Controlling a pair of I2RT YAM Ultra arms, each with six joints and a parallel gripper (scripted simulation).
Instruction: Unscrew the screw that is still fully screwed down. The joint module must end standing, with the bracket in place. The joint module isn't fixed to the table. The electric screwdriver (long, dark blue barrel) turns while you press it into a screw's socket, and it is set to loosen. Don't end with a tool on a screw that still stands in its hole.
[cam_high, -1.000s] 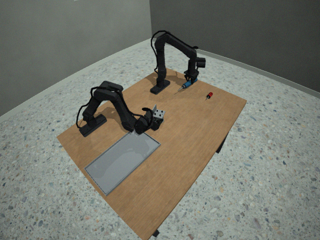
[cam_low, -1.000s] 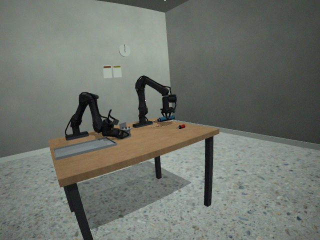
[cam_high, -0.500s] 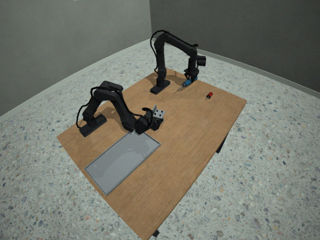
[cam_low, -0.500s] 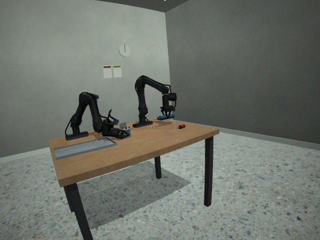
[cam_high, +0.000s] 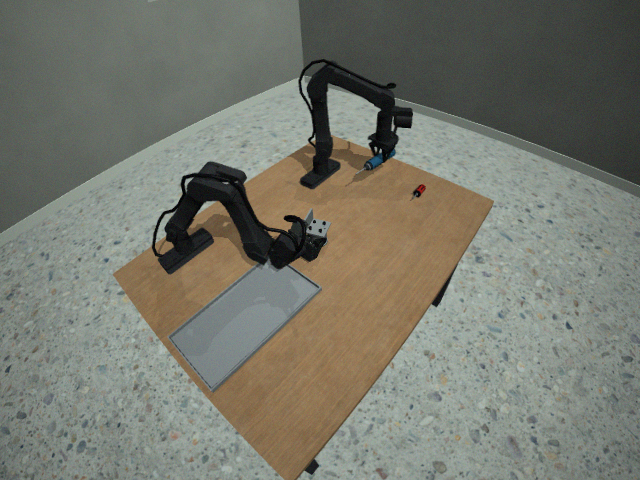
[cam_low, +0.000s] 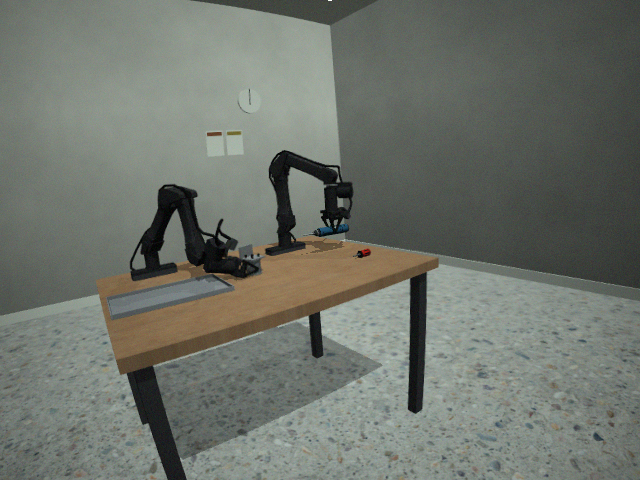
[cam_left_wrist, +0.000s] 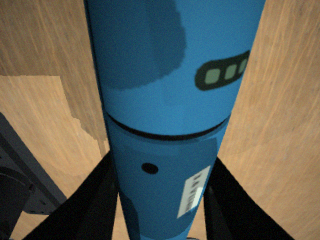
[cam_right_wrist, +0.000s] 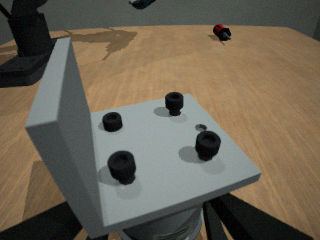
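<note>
The joint module lies 10 mm above my right hand. Round my right hand: grey L-shaped bracket (50 mm above); then flat grey tray (70 mm ahead, 350 mm to the right, 20 mm below); then screw (20 mm behind, 10 mm to the left, 40 mm above).
</note>
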